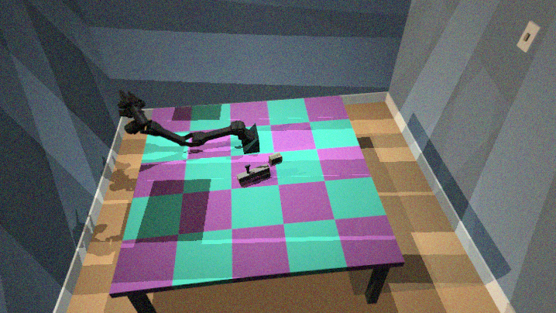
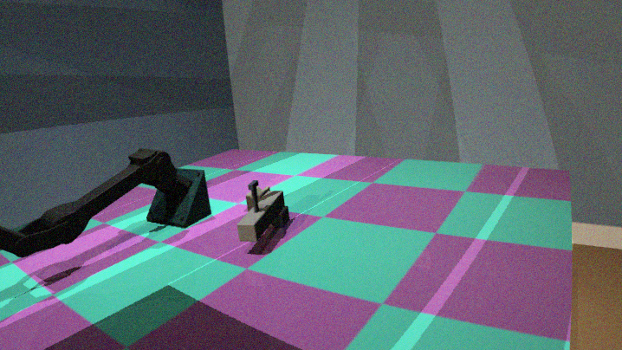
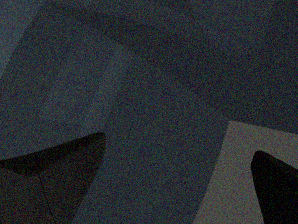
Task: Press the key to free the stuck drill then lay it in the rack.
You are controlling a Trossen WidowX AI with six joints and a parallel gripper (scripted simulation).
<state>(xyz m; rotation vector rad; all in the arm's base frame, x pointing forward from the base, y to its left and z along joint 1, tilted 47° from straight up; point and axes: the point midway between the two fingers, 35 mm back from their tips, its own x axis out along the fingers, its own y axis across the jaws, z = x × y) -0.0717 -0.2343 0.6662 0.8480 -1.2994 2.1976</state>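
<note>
Right now the drill is 300 mm ahead of my gripper tip, 700 mm to the left of it and 340 mm below it. The rest, counted from my gripper tip: dark block (310 mm ahead, 680 mm to the left, 350 mm below).
</note>
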